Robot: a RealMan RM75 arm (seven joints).
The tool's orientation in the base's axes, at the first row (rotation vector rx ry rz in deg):
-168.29 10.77 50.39
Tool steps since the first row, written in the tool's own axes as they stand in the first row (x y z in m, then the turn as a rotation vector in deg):
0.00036 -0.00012 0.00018 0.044 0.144 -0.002
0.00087 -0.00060 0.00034 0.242 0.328 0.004
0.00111 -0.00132 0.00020 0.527 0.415 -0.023
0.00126 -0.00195 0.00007 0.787 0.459 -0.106
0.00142 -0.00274 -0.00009 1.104 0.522 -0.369
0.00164 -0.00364 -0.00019 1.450 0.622 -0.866
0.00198 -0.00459 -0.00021 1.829 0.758 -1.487
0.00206 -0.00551 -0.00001 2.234 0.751 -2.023
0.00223 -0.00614 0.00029 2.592 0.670 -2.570
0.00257 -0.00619 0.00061 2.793 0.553 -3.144
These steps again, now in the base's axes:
0.00022 0.00010 -0.00034 0.018 -0.147 -0.027
0.00062 0.00054 -0.00074 0.154 -0.348 -0.147
0.00099 0.00122 -0.00074 0.392 -0.464 -0.284
0.00127 0.00182 -0.00069 0.647 -0.542 -0.360
0.00160 0.00257 -0.00062 1.044 -0.661 -0.317
0.00196 0.00343 -0.00063 1.586 -0.844 -0.097
0.00238 0.00433 -0.00077 2.219 -1.079 0.208
0.00247 0.00525 -0.00095 2.846 -1.166 0.432
0.00253 0.00589 -0.00128 3.451 -1.176 0.693
0.00265 0.00594 -0.00173 3.945 -1.138 1.065

